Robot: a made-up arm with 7 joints. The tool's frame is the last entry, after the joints. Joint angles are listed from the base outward. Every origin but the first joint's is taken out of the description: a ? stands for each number. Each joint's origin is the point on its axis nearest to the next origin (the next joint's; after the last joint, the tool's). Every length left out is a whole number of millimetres.
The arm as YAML. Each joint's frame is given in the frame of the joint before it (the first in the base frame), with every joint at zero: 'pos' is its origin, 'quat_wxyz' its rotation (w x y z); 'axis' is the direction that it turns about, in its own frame. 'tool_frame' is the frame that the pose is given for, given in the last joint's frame.
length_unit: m
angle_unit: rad
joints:
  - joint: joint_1
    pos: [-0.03, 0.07, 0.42]
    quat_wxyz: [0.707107, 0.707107, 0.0, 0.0]
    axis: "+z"
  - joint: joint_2
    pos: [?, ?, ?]
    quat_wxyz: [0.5, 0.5, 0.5, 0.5]
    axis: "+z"
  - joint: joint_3
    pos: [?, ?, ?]
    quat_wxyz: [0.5, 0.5, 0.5, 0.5]
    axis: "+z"
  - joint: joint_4
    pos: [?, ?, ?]
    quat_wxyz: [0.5, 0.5, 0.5, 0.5]
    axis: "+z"
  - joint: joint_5
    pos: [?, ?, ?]
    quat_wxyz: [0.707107, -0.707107, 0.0, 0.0]
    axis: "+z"
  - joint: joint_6
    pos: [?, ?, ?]
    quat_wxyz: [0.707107, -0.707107, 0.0, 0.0]
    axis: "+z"
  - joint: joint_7
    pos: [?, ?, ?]
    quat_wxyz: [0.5, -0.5, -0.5, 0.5]
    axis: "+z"
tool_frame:
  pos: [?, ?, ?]
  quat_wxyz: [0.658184, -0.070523, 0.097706, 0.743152]
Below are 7 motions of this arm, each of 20 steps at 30 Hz.
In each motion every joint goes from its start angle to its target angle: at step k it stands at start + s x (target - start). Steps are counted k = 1, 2, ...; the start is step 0. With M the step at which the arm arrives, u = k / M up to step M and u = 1 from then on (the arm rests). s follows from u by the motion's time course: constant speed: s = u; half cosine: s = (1 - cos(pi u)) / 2; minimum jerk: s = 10 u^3 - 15 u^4 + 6 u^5.
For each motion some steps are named. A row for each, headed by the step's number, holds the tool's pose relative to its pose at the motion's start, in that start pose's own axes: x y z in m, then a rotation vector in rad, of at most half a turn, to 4 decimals.
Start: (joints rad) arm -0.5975 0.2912 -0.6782 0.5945 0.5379 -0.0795 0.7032
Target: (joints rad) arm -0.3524 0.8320 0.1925 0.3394 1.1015 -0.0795 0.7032
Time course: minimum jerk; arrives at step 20
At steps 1, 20:
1: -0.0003 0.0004 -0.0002 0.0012 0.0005 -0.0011
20: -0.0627 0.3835 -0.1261 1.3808 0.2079 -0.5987

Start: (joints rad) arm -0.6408 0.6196 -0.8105 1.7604 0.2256 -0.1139 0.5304
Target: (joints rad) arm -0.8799 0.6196 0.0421 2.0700 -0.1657 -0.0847 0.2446
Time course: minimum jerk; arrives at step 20
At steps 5, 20:
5: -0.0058 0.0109 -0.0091 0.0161 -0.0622 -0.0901
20: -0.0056 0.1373 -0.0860 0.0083 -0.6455 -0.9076

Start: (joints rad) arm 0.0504 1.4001 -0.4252 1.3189 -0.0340 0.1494 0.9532
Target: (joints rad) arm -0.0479 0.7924 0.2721 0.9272 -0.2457 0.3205 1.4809
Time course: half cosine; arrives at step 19
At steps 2, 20:
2: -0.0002 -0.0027 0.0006 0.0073 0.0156 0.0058
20: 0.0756 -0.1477 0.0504 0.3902 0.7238 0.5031

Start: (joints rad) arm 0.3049 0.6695 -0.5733 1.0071 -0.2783 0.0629 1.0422
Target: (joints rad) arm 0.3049 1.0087 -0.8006 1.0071 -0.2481 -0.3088 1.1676
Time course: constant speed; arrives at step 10
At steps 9, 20:
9: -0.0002 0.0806 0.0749 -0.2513 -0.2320 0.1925
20: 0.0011 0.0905 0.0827 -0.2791 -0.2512 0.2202

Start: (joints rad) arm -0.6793 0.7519 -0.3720 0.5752 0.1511 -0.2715 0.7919
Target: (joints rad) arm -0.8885 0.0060 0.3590 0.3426 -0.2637 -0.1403 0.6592
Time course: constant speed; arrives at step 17
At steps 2, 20:
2: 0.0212 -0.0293 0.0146 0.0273 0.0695 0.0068
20: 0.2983 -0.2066 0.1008 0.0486 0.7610 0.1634

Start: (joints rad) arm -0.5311 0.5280 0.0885 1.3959 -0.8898 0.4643 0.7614
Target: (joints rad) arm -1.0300 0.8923 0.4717 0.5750 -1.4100 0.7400 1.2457
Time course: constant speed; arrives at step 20
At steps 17, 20:
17: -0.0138 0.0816 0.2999 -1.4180 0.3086 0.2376
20: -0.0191 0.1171 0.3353 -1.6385 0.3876 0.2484

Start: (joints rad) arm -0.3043 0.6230 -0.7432 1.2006 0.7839 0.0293 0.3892
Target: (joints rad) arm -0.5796 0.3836 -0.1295 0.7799 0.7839 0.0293 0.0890
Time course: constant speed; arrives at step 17
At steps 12, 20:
12: -0.0403 0.0384 0.0941 0.1669 0.3696 -0.5677
20: -0.0396 0.0634 0.1518 0.1834 0.5577 -0.8170

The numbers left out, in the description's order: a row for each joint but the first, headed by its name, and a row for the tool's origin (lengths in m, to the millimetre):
joint_2: 0.04 0.02 0.0
joint_3: -0.31 0.01 0.0
joint_4: -0.04 0.0 0.0
joint_5: -0.01 -0.23 0.0
joint_6: 0.01 -0.01 0.0
joint_7: -0.02 0.01 0.0
tool: 0.01 0.01 0.0

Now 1 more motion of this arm.
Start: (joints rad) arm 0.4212 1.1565 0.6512 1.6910 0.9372 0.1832 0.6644
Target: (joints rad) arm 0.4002 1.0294 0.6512 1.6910 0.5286 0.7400 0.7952
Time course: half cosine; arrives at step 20
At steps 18, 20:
18: 0.0124 0.0239 0.0519 -0.5582 0.2784 -0.2097
20: 0.0129 0.0244 0.0531 -0.5706 0.2869 -0.2166

